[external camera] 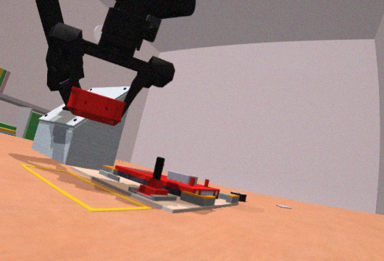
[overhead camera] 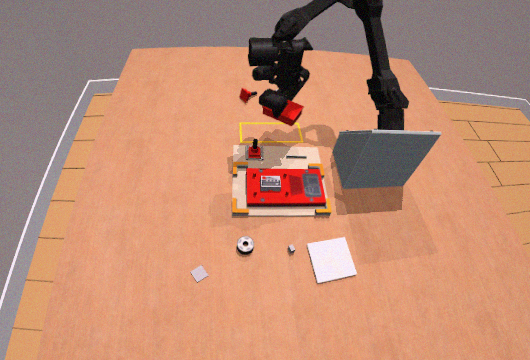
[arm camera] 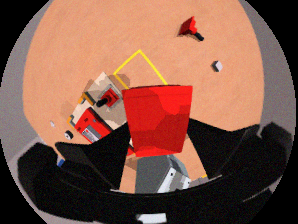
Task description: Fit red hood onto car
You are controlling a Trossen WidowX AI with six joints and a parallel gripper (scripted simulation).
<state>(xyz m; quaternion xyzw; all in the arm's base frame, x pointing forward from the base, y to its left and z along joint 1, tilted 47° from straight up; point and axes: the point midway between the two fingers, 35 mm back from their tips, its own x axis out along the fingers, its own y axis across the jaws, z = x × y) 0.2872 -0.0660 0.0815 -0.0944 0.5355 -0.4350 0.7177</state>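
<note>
The grey engine block is 20 cm to the left of my gripper tip, 8 cm below it and 3 cm ahead of it. Also, from my gripper tip: white square sheet 40 cm to the left, 10 cm below, 10 cm behind; then red hood 1 cm above; then small cube 37 cm to the left, 9 cm below, 1 cm behind.
</note>
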